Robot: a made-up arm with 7 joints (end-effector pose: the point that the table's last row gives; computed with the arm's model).
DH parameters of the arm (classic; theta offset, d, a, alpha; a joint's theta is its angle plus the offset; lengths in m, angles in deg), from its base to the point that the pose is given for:
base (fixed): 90 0.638 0.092 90
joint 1: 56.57 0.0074 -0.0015 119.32
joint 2: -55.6 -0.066 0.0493 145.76
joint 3: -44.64 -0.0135 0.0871 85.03
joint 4: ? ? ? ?
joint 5: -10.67 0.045 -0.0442 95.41
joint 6: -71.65 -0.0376 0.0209 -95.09
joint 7: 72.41 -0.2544 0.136 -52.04
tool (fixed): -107.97 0.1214 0 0
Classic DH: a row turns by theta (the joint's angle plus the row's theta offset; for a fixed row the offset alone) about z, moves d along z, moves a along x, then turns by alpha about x.
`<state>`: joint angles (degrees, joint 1 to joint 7).
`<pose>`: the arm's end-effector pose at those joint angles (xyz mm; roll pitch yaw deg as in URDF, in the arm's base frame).
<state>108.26 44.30 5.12 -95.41 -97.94 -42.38 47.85</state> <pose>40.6 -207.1 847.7 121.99 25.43 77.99</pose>
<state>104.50 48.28 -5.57 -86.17 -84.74 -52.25 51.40</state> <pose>147.8 -235.6 810.6 126.16 13.48 103.49</pose>
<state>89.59 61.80 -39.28 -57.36 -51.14 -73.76 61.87</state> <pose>379.1 -90.6 622.0 139.90 -26.58 152.57</pose>
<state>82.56 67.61 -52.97 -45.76 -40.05 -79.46 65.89</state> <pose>370.9 -38.6 523.2 151.13 -44.52 154.93</pose>
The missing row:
joint 4: -14.54 0.0305 0.0105 -105.37
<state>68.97 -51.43 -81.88 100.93 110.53 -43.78 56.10</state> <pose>-38.3 246.6 495.8 130.58 -53.29 -65.45</pose>
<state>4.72 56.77 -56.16 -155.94 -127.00 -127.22 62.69</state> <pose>221.2 139.1 480.4 -65.12 -30.34 -176.29</pose>
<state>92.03 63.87 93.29 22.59 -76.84 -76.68 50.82</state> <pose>-124.4 -136.4 442.7 58.34 -75.35 97.70</pose>
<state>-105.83 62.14 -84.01 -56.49 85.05 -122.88 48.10</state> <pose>316.6 199.3 709.9 -167.66 -23.08 179.63</pose>
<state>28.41 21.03 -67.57 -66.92 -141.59 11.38 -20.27</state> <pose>128.5 330.0 617.3 -97.51 2.15 -95.38</pose>
